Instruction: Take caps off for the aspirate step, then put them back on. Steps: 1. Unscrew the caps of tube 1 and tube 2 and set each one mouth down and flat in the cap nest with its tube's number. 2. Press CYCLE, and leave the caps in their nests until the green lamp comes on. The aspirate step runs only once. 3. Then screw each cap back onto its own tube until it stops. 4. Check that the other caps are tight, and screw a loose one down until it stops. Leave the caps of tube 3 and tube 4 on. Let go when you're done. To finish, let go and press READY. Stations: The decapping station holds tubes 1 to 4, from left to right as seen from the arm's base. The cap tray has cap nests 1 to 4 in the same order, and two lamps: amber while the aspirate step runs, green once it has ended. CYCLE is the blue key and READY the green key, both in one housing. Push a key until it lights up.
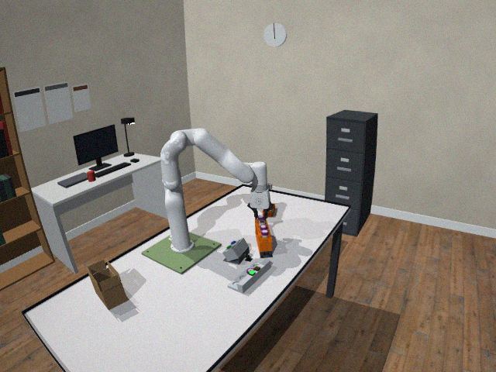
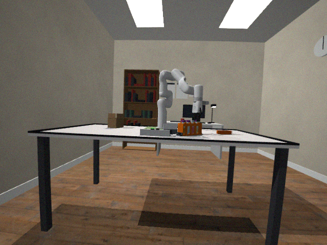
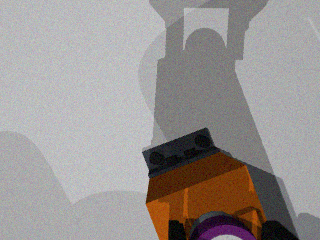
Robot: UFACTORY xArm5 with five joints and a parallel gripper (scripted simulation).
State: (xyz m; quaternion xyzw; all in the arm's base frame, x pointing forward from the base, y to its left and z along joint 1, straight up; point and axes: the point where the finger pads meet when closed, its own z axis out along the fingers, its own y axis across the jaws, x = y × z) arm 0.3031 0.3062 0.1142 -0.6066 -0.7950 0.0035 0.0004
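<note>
Now: the purple cap marked 1 1 cm below my hand. The rest, counted from my hand: grey key housing: 23 cm to the right, 8 cm below, 2 cm behind; then cap 4: 13 cm to the right, 9 cm ahead, 2 cm below; then blue cycle key: 21 cm to the right, 6 cm below, 4 cm behind.
</note>
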